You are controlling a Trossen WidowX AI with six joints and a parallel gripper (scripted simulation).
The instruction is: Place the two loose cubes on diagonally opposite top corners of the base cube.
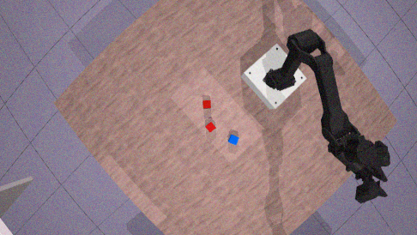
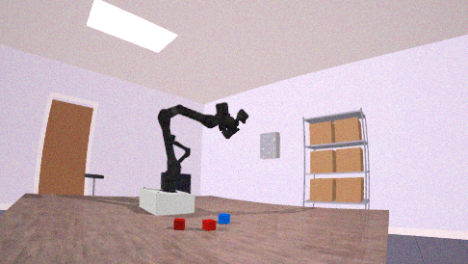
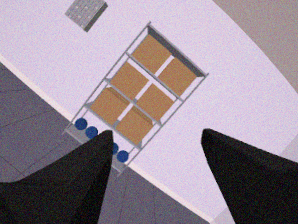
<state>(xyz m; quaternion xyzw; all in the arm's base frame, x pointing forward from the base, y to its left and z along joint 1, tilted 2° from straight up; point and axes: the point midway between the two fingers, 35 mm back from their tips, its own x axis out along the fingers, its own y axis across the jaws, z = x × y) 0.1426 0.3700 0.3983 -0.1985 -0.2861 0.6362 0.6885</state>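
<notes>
Now: gripper tip 46 cm above the blue cube, 39 cm to the left of it and 16 cm short of it.
</notes>
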